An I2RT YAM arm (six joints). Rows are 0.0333 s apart.
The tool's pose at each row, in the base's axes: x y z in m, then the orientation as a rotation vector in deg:
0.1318, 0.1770, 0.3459, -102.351, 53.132, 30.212
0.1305, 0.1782, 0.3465, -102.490, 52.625, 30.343
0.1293, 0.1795, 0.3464, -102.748, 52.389, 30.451
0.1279, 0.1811, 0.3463, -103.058, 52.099, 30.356
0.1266, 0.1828, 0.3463, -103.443, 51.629, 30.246
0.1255, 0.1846, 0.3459, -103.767, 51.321, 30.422
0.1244, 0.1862, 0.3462, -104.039, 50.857, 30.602
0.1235, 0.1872, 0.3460, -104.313, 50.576, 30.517
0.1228, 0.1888, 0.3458, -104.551, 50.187, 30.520
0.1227, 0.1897, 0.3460, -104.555, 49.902, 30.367
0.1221, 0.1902, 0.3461, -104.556, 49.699, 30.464
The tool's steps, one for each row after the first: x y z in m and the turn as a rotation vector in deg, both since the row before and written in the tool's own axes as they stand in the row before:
-0.0016, 0.0004, 0.0008, -0.156, -0.287, -0.311
-0.0011, 0.0007, 0.0012, -0.258, -0.081, -0.160
-0.0013, 0.0008, 0.0014, -0.211, 0.023, -0.299
-0.0014, 0.0007, 0.0015, -0.263, -0.033, -0.441
-0.0010, 0.0007, 0.0018, -0.343, -0.130, -0.189
-0.0014, 0.0003, 0.0013, -0.295, -0.234, -0.284
-0.0008, 0.0006, 0.0010, -0.189, 0.011, -0.279
-0.0008, 0.0003, 0.0015, -0.193, -0.109, -0.306
-0.0005, -0.0003, 0.0007, 0.071, -0.060, -0.266
-0.0006, 0.0003, 0.0004, -0.036, -0.159, -0.096

